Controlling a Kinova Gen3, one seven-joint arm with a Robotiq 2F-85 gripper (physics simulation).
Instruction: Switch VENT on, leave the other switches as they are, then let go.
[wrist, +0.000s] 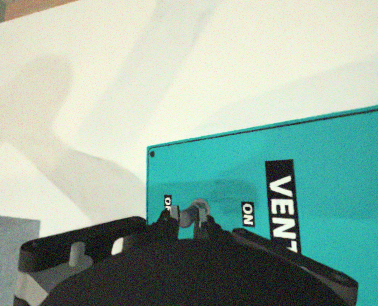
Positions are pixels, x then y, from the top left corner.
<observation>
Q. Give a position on a teal switch panel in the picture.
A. At 299, 183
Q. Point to my gripper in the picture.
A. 186, 218
</observation>
